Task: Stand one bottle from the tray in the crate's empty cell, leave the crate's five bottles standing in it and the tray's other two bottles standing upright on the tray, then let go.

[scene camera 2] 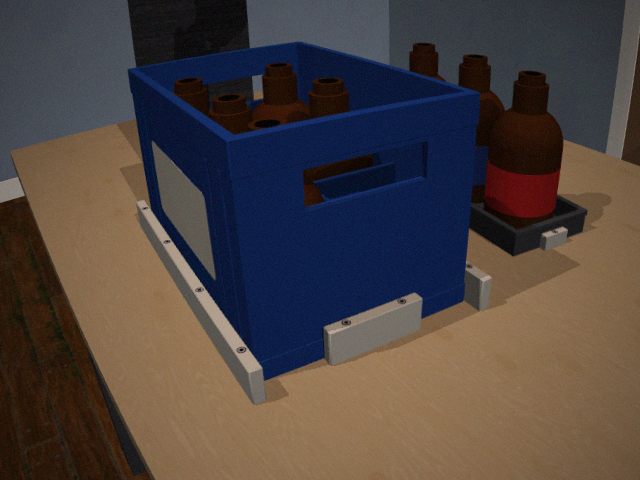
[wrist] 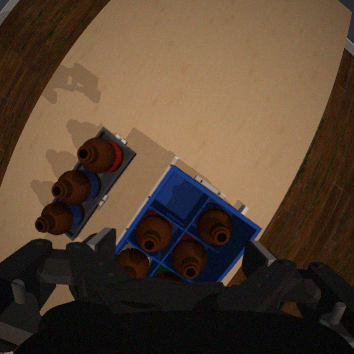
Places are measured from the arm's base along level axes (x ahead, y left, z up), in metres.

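Where they show: gripper, between the fingertips: [wrist: 179,249].
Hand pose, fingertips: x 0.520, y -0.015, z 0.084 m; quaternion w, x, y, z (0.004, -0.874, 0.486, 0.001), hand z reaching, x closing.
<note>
Things, the pixels of their top centre, and the offset from my fingertips. "spot": a spot on its surface instead. Level surfaces: height alone.
- blue crate, centre of its top: [scene camera 2: 274,74] [wrist: 170,263] 0.095 m back, 0.055 m right, 0.220 m down
- dark tray, a spot on its surface: [scene camera 2: 496,232] spot: 0.021 m back, 0.132 m left, 0.381 m down
- long white rail, a spot on its surface: [scene camera 2: 201,297] spot: 0.034 m back, 0.154 m right, 0.365 m down
- short white block, a spot on its surface: [scene camera 2: 374,330] spot: 0.053 m ahead, 0.052 m right, 0.377 m down
- white strip, a spot on its surface: [scene camera 2: 478,286] spot: 0.052 m ahead, 0.045 m left, 0.373 m down
- small white block, a spot on its surface: [scene camera 2: 554,238] spot: 0.014 m ahead, 0.178 m left, 0.384 m down
- wooden table, height of its surface: 0.395 m down
The blue crate [scene camera 2: 351,248] [wrist: 240,237] holds several upright brown bottles; one [scene camera 2: 280,98], one [wrist: 154,234] and one [wrist: 215,225] are marked. Its empty cell [wrist: 177,197] is the top corner cell in the wrist view, on the tray's side. Three bottles stand upright on the dark tray [scene camera 2: 496,232] [wrist: 111,185]: a red-banded one [scene camera 2: 524,139] [wrist: 97,154] at one end, a blue-banded one [scene camera 2: 474,77] [wrist: 72,187] in the middle, and another blue-banded one [scene camera 2: 423,59] [wrist: 55,219] at the other end. My gripper [wrist: 179,249] is open and empty, high above the crate. Scene camera 2 does not show it.
A long white rail [scene camera 2: 201,297] runs along one crate side, and a short white block [scene camera 2: 374,330] stands against its front. Another white strip [scene camera 2: 478,286] lies on the side towards the tray. A small white block [scene camera 2: 554,238] touches the tray. All stand on the wooden table [scene camera 2: 465,403].
</note>
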